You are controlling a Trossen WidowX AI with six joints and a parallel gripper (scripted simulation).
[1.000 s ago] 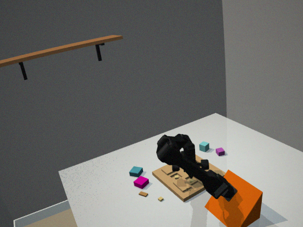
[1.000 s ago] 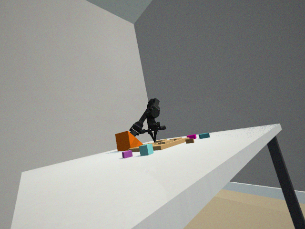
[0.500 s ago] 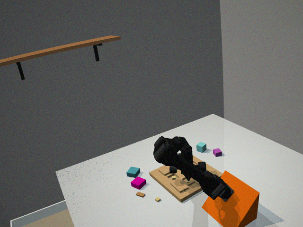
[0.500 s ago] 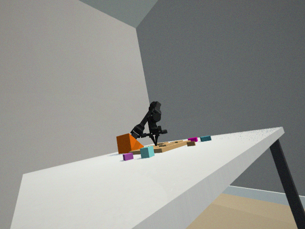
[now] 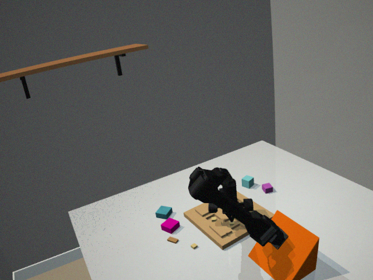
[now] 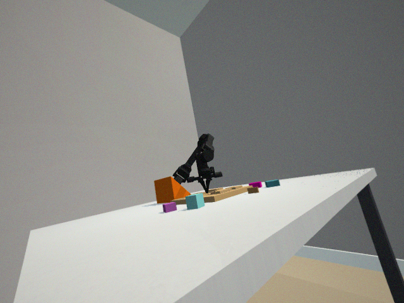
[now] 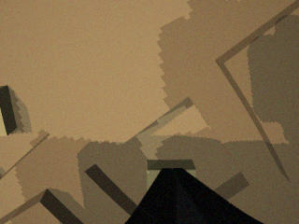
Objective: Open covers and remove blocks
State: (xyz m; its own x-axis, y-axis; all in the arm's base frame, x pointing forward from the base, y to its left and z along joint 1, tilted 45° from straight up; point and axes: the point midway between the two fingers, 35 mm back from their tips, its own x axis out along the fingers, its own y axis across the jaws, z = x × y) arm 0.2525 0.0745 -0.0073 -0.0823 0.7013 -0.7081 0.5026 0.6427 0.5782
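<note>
The tan puzzle board is 6 cm ahead of my gripper tip. The rest, counted from my gripper tip: flat brown piece: 5 cm ahead, 26 cm to the left, 2 cm below; then purple block: 13 cm ahead, 29 cm to the right, 1 cm below; then magenta block: 13 cm ahead, 24 cm to the left, 1 cm below.
</note>
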